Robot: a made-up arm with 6 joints. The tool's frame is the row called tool.
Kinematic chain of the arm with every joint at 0, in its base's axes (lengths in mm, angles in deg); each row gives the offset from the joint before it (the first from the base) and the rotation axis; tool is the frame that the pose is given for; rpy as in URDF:
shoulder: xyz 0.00 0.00 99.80 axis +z
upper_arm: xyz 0.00 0.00 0.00 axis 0.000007 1 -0.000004
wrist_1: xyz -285.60 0.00 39.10 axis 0.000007 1 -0.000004
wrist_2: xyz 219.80 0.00 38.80 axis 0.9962 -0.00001 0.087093
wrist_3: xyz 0.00 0.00 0.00 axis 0.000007 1 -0.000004
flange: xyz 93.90 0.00 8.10 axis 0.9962 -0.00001 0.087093
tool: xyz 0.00 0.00 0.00 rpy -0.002 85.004 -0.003
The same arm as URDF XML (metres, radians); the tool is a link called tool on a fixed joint. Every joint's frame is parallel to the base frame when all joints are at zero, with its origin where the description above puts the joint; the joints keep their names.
<robot name="arm">
<link name="base_link"/>
<link name="link1"/>
<link name="link2"/>
<link name="link3"/>
<link name="link4"/>
<link name="link5"/>
<link name="link6"/>
<link name="tool"/>
<joint name="shoulder" type="continuous"><parent link="base_link"/><child link="link1"/><origin xyz="0 0 0.0998"/><axis xyz="0 0 1"/></joint>
<joint name="upper_arm" type="continuous"><parent link="link1"/><child link="link2"/><origin xyz="0 0 0"/><axis xyz="0 1 0"/></joint>
<joint name="wrist_1" type="continuous"><parent link="link2"/><child link="link3"/><origin xyz="-0.2856 0 0.0391"/><axis xyz="0 1 0"/></joint>
<joint name="wrist_2" type="continuous"><parent link="link3"/><child link="link4"/><origin xyz="0.2198 0 0.0388"/><axis xyz="0.9962 0 0.0871"/></joint>
<joint name="wrist_3" type="continuous"><parent link="link4"/><child link="link5"/><origin xyz="0 0 0"/><axis xyz="0 1 0"/></joint>
<joint name="flange" type="continuous"><parent link="link5"/><child link="link6"/><origin xyz="0.0939 0 0.0081"/><axis xyz="0.9962 0 0.0871"/></joint>
<joint name="tool_fixed" type="fixed"><parent link="link6"/><child link="tool"/><origin xyz="0 0 0" rpy="0 1.4836 -0.0001"/></joint>
</robot>

